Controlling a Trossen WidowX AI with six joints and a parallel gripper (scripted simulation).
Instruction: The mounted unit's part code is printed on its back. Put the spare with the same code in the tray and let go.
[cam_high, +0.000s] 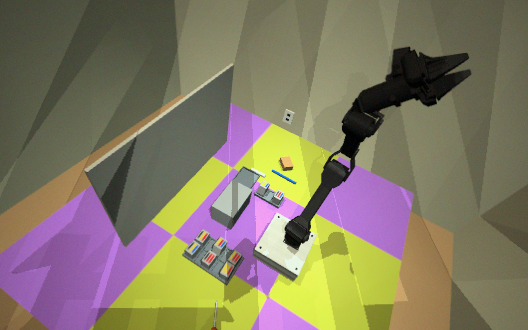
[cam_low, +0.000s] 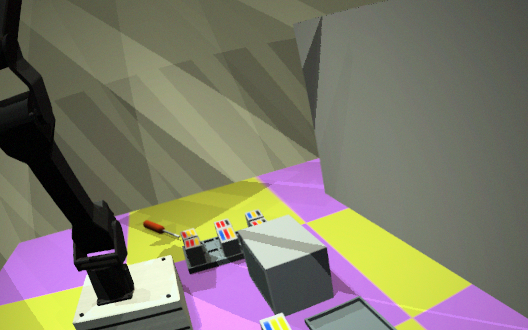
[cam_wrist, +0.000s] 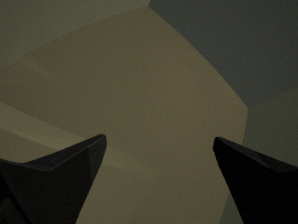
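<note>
Right now the grey spare is 80 cm below my gripper tip, 44 cm ahead of it and 25 cm to the left of it. Round my gripper tip: small rack: 83 cm below, 31 cm ahead, 9 cm to the right; then mounted unit: 79 cm below, 42 cm ahead, 8 cm to the left; then tall grey panel: 67 cm ahead, 62 cm below, 7 cm to the left.
</note>
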